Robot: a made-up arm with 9 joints. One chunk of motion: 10 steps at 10 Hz.
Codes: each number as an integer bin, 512 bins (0 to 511) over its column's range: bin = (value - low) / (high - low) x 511, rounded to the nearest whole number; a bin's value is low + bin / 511 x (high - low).
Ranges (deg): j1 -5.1..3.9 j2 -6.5..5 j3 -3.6..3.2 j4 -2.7..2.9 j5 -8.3..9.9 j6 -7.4..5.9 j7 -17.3..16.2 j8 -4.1..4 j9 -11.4..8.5
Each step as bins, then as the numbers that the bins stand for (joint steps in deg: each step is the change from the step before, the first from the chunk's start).
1 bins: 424 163 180 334 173 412 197 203 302
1 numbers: 2.368 -2.832 -1.205 0.960 -2.138 3.323 -4.385 -0.882 0.361
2 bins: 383 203 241 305 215 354 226 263 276
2 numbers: 1.646 -1.932 -0.393 0.642 -0.642 1.814 -2.484 0.069 -0.652
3 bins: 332 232 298 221 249 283 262 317 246
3 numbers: 0.747 -1.279 0.366 -0.278 0.568 -0.034 -0.124 0.925 -1.820
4 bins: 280 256 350 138 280 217 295 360 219
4 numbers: -0.168 -0.739 1.058 -1.188 1.673 -1.752 2.040 1.606 -2.871
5 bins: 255 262 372 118 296 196 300 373 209
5 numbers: -0.609 -0.604 1.350 -1.407 2.242 -2.299 2.367 1.813 -3.261
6 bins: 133 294 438 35 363 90 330 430 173
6 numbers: -2.758 0.116 2.229 -2.316 4.629 -5.058 4.334 2.716 -4.663
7 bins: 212 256 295 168 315 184 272 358 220
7 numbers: -1.366 -0.739 0.326 -0.859 2.919 -2.611 0.532 1.575 -2.832
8 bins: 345 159 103 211 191 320 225 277 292
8 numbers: 0.976 -2.922 -2.229 -0.388 -1.497 0.929 -2.550 0.291 -0.029
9 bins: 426 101 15 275 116 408 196 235 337
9 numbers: 2.403 -4.227 -3.400 0.314 -4.168 3.219 -4.451 -0.375 1.724
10 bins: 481 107 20 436 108 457 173 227 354
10 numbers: 3.372 -4.092 -3.334 2.078 -4.453 4.495 -5.959 -0.502 2.386
